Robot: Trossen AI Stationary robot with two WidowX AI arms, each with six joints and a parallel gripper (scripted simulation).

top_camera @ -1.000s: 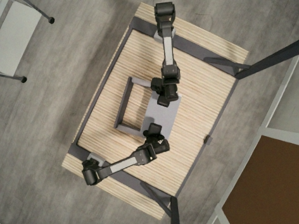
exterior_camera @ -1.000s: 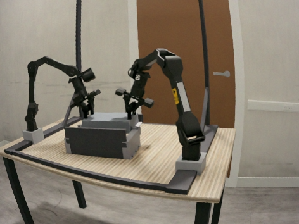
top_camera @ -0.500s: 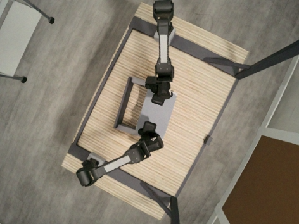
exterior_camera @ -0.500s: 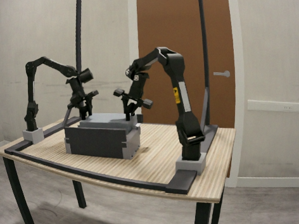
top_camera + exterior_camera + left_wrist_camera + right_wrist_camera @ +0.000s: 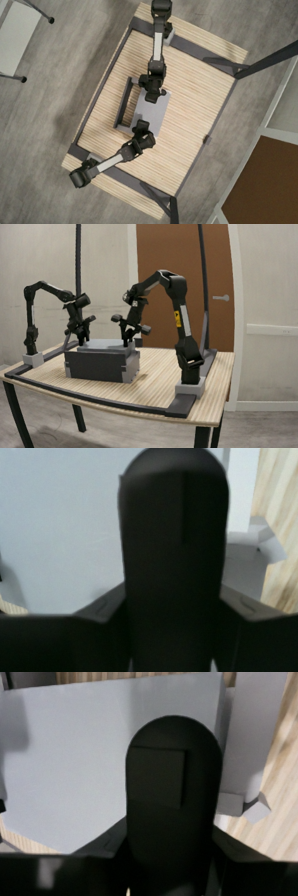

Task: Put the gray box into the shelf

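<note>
My left hand is 20 mm short of the gray box, 120 mm to the left of it and 50 mm above it. Round my left hand: shelf back wall: 190 mm ahead, 80 mm to the right, 80 mm below.
The gray box lies 110 mm to the left of my right hand, 50 mm below it and 30 mm behind it. The rest, counted from my right hand: shelf back wall 150 mm to the left, 140 mm ahead, 80 mm below.
</note>
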